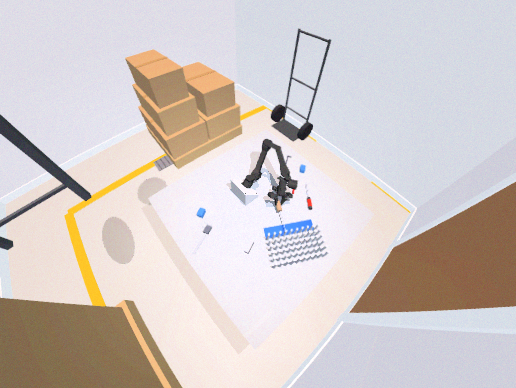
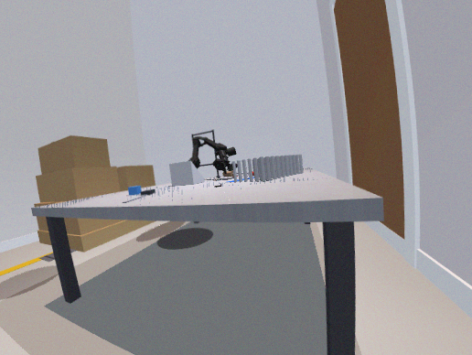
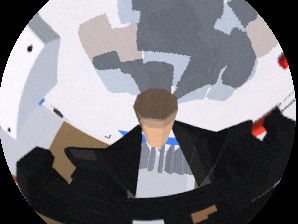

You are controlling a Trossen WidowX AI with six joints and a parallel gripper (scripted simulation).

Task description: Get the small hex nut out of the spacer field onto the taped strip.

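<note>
Now: gripper tip 180 mm short of the blue taped strip, 70 mm to the left of it and 40 mm above it. Also, from my gripper tip: wooden-handled screwdriver: 90 mm ahead, 60 mm to the right.
</note>
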